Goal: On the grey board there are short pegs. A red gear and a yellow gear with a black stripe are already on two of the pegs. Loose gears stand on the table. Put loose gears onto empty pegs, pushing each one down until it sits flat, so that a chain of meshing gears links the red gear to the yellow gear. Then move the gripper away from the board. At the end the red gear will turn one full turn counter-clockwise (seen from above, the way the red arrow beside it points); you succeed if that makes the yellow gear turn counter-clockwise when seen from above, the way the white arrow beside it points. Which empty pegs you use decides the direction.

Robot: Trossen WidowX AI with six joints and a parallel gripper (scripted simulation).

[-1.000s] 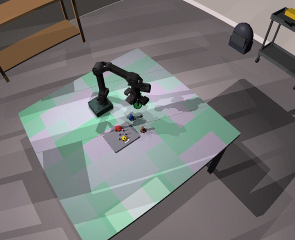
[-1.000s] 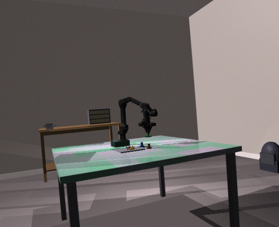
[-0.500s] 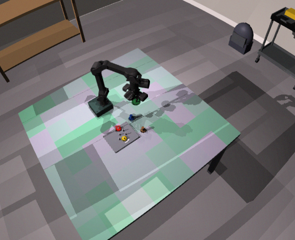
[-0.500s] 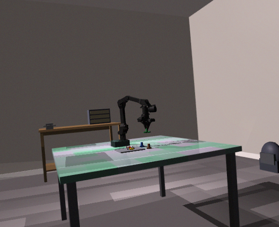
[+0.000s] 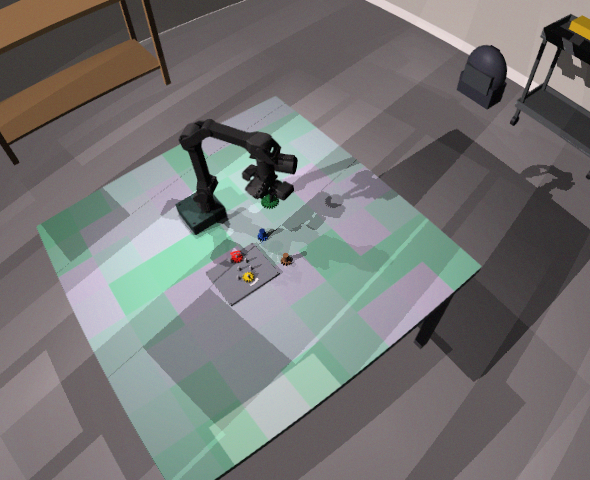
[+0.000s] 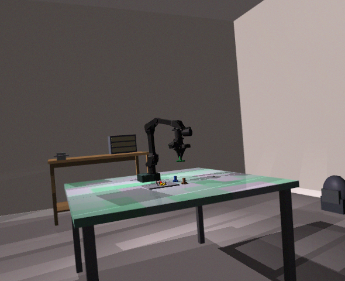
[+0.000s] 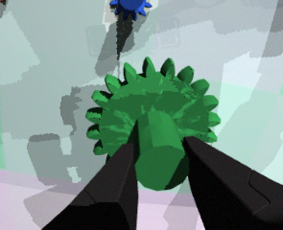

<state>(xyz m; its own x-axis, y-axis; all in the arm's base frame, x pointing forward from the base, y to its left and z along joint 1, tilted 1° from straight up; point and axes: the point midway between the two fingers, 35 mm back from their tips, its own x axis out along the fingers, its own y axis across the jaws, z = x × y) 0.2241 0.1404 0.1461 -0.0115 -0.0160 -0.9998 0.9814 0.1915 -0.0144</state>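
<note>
The red arrow is 18 cm to the right of my gripper tip and 16 cm below it. The rest, counted from my gripper tip: small brown gear (16 cm ahead, 15 cm below, 7 cm to the right); small blue gear (15 cm below, 6 cm to the right, 1 cm ahead); green gear (1 cm below).
</note>
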